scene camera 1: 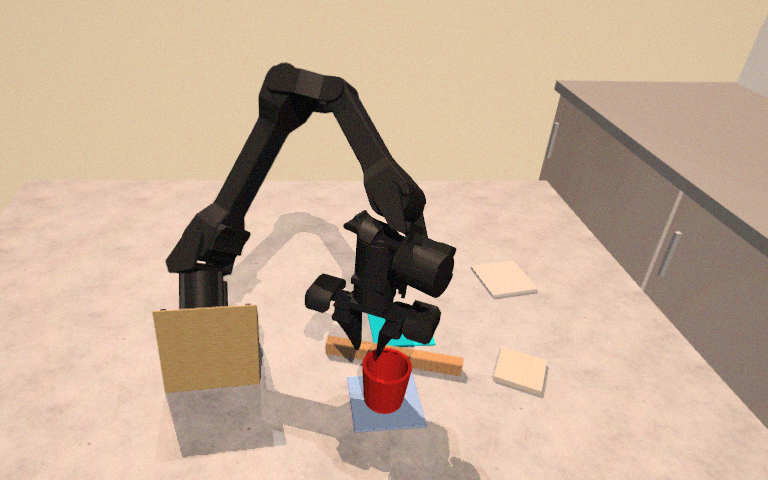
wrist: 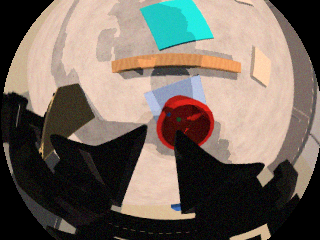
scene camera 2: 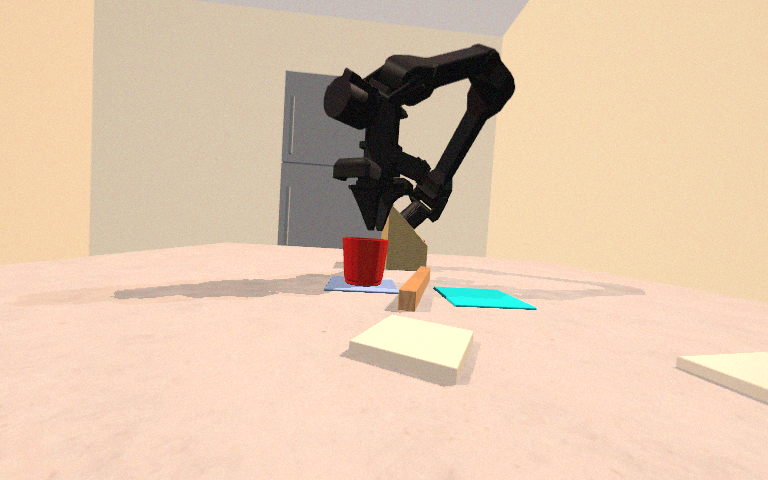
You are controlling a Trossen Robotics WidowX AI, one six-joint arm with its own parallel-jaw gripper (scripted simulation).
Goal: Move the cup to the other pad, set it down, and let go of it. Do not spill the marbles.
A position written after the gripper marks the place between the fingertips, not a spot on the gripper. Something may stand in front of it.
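Note:
Scene camera 1 shows a red cup (scene camera 1: 385,378) together with the gripper (scene camera 1: 368,351). In the wrist view there are the gripper (wrist: 161,131) and the red cup (wrist: 199,125), and scene camera 2 likewise shows the red cup (scene camera 2: 364,258) and the gripper (scene camera 2: 375,230).

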